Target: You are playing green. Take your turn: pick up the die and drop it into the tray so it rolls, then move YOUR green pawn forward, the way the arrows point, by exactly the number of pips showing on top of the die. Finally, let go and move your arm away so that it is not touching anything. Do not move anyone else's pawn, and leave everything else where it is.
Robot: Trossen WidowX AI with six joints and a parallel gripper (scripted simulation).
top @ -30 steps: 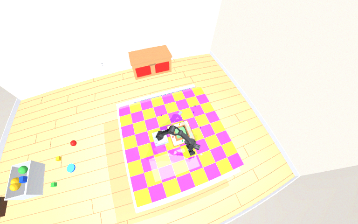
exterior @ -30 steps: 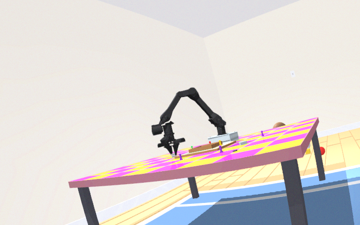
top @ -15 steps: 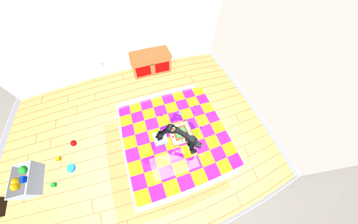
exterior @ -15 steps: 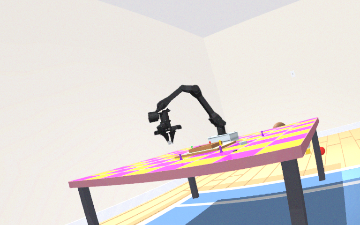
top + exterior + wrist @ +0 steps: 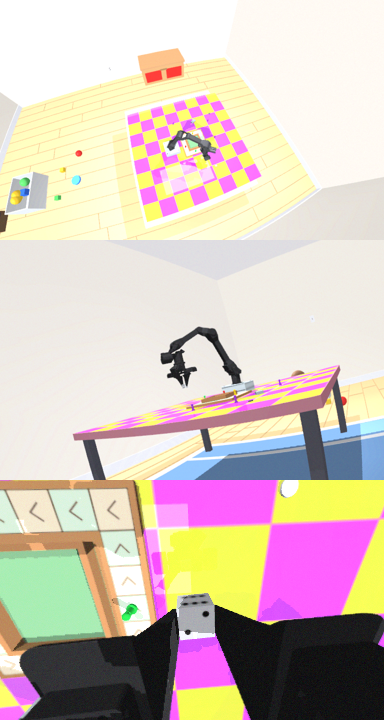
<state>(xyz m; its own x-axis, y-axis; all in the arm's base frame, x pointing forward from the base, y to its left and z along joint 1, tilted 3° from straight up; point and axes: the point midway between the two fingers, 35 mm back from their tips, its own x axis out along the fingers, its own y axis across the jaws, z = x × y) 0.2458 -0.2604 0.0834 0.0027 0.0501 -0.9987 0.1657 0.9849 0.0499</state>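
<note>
Right now my gripper tip is 10 cm to the right of the green pawn, 10 cm above it and 2 cm past it. The rest, counted from my gripper tip: red pawn 20 cm to the left, 10 cm below, 10 cm behind; yellow pawn 31 cm to the left, 10 cm below, 6 cm ahead; white die right at my gripper tip.
</note>
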